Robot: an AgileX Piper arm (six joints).
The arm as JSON. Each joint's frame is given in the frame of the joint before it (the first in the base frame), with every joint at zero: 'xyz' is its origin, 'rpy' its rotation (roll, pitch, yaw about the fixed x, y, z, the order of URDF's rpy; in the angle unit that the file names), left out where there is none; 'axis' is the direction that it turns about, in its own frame. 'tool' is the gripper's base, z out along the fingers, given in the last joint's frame.
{
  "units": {
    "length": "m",
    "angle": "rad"
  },
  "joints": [
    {
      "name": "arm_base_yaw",
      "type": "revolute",
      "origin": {
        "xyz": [
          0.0,
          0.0,
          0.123
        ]
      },
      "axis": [
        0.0,
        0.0,
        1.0
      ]
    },
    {
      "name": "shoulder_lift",
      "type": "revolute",
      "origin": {
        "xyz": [
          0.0,
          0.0,
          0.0
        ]
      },
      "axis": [
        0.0,
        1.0,
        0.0
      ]
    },
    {
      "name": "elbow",
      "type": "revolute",
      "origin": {
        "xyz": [
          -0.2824,
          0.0,
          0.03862
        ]
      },
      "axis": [
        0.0,
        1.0,
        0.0
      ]
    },
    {
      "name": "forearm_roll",
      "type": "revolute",
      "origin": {
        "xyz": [
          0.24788,
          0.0,
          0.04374
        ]
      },
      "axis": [
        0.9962,
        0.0,
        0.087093
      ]
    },
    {
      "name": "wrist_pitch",
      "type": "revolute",
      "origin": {
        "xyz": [
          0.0,
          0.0,
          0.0
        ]
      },
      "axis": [
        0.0,
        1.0,
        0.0
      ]
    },
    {
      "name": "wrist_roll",
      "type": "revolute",
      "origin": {
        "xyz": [
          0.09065,
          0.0,
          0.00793
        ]
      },
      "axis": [
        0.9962,
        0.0,
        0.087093
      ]
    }
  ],
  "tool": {
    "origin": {
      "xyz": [
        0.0,
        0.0,
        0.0
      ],
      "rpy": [
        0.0,
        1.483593,
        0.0
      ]
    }
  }
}
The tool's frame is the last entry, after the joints.
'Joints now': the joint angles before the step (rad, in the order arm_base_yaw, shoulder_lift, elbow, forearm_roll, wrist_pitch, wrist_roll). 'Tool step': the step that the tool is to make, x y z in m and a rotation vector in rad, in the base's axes. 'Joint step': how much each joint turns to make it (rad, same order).
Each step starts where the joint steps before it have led.
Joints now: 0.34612 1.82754 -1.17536 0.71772 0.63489 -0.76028
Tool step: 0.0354 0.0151 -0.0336 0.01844 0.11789 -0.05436
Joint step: -0.00015 0.18978 -0.16047 0.00004 0.04763 0.09813
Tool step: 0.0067 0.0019 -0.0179 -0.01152 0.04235 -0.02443
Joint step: 0.00015 0.05774 -0.02500 -0.00882 -0.00353 0.03320
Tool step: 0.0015 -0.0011 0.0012 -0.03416 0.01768 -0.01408
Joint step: 0.00237 0.00289 -0.01906 -0.07264 0.01697 0.07881
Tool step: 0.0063 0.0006 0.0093 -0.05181 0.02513 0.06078
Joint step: -0.00017 0.01624 -0.08205 -0.10442 0.10541 0.05101
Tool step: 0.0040 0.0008 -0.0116 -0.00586 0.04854 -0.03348
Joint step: -0.00178 0.03929 -0.02234 -0.00615 0.01581 0.04664
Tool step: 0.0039 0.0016 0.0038 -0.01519 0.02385 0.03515
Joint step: -0.00007 0.01756 -0.05219 -0.02964 0.06744 0.00923
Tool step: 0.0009 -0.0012 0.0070 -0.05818 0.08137 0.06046
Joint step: 0.00002 0.02191 -0.07979 -0.07530 0.15602 0.03920
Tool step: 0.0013 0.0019 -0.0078 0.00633 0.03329 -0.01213
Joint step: -0.00005 0.02525 -0.01136 0.01573 0.01272 0.01029
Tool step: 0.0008 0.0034 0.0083 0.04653 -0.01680 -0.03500
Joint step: 0.00010 -0.01635 0.00128 0.04700 -0.02093 0.00578
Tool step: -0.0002 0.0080 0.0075 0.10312 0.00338 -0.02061
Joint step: -0.00018 -0.00742 -0.00001 0.11775 -0.00764 -0.04040
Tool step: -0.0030 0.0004 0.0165 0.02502 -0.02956 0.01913
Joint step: 0.00014 -0.03649 0.00051 0.01543 0.01286 -0.02214
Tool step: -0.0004 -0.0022 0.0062 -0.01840 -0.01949 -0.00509
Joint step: 0.00002 -0.01671 -0.00014 -0.02843 -0.00421 0.01689
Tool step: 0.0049 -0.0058 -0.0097 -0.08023 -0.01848 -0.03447
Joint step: 0.00002 0.01490 0.00003 -0.09366 -0.03761 0.06206
